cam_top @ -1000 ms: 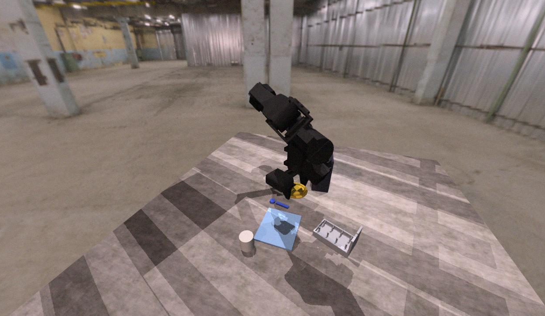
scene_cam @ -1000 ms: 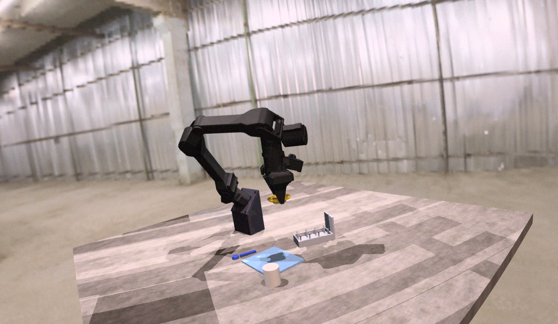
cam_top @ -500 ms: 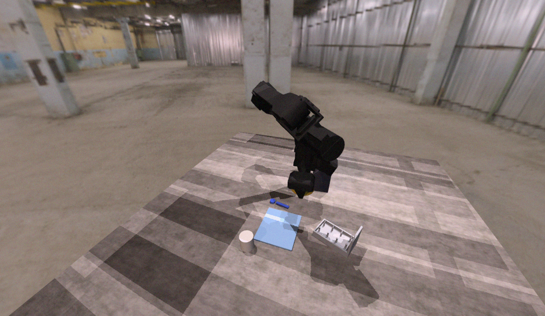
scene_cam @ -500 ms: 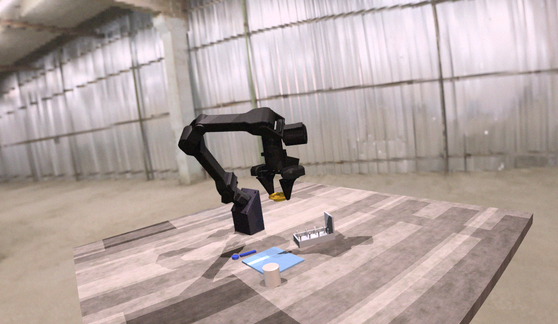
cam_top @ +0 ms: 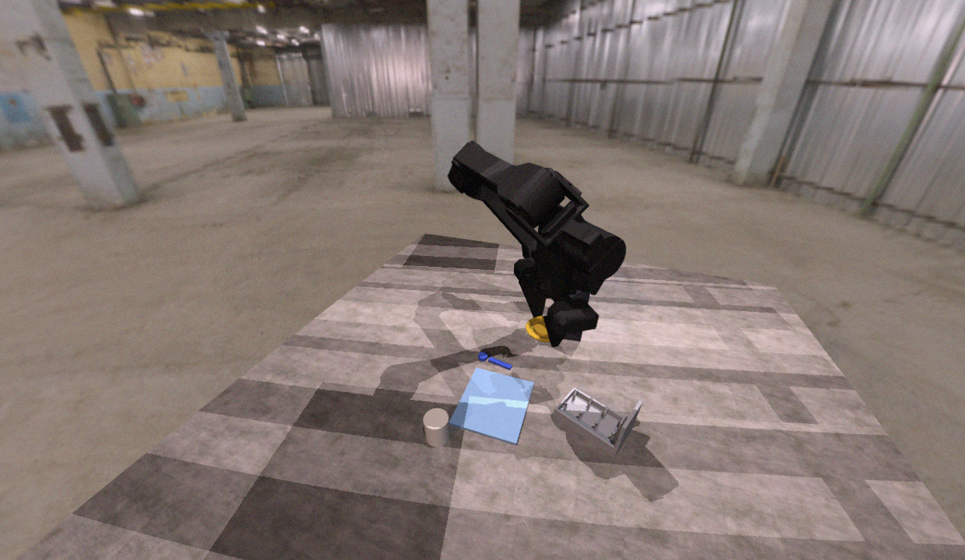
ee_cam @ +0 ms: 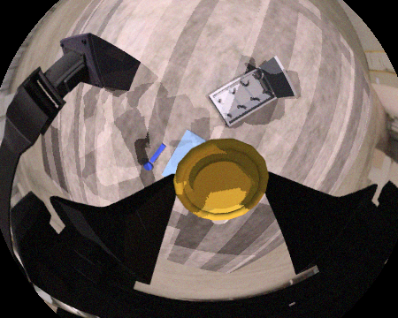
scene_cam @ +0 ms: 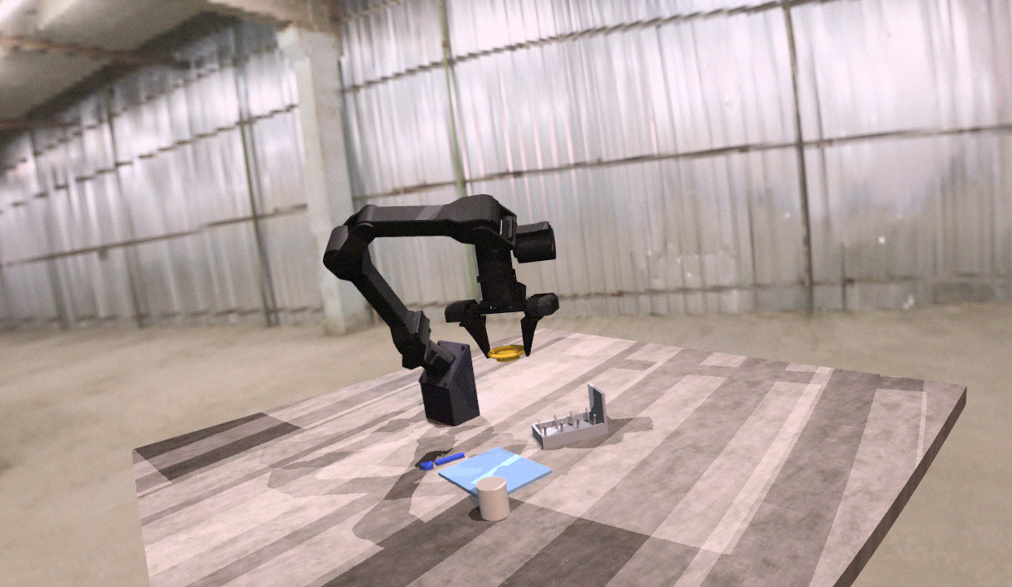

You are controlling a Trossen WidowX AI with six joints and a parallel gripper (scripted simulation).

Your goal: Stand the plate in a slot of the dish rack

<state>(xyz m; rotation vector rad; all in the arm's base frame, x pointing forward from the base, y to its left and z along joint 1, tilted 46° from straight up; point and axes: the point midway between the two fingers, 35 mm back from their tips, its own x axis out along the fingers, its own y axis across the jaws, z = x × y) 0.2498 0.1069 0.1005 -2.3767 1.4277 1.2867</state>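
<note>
The grey dish rack is 110 mm to the left of my gripper tip and 160 mm below it. Round my gripper tip: beige cup: 140 mm ahead, 140 mm to the right, 160 mm below; yellow plate: 10 mm above; small blue utensil: 80 mm behind, 130 mm to the right, 180 mm below.
</note>
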